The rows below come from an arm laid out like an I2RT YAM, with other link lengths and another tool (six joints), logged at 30 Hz.
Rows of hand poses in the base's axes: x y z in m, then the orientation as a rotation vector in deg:
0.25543 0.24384 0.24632 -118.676 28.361 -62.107
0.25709 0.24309 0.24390 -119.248 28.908 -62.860
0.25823 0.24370 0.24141 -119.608 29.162 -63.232
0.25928 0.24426 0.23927 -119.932 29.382 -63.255
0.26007 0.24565 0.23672 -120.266 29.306 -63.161
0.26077 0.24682 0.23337 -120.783 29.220 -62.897
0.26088 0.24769 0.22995 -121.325 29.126 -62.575
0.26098 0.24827 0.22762 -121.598 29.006 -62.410
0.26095 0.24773 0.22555 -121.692 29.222 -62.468
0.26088 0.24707 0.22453 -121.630 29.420 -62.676
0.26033 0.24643 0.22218 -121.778 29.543 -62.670
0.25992 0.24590 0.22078 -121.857 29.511 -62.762
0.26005 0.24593 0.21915 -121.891 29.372 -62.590
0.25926 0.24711 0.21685 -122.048 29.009 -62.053
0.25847 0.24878 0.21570 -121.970 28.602 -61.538
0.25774 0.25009 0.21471 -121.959 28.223 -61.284
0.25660 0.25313 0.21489 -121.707 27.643 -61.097
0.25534 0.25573 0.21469 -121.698 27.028 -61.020
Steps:
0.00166 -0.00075 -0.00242 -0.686 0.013 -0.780
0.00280 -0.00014 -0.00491 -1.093 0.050 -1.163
0.00385 0.00042 -0.00705 -1.326 0.254 -1.367
0.00464 0.00181 -0.00960 -1.575 0.435 -1.318
0.00534 0.00298 -0.01295 -1.903 0.789 -1.213
0.00545 0.00385 -0.01637 -2.229 1.183 -1.083
0.00555 0.00443 -0.01870 -2.407 1.361 -0.966
0.00552 0.00389 -0.02077 -2.467 1.439 -1.153
0.00545 0.00323 -0.02179 -2.467 1.357 -1.370
0.00490 0.00259 -0.02414 -2.562 1.466 -1.472
0.00449 0.00206 -0.02554 -2.673 1.440 -1.500
0.00462 0.00209 -0.02717 -2.654 1.508 -1.335
0.00383 0.00327 -0.02947 -2.626 1.763 -0.877
0.00304 0.00494 -0.03062 -2.424 1.888 -0.366
0.00231 0.00625 -0.03161 -2.383 1.907 0.006
0.00117 0.00929 -0.03143 -2.213 1.716 0.520
-0.00009 0.01189 -0.03163 -2.299 1.564 0.978

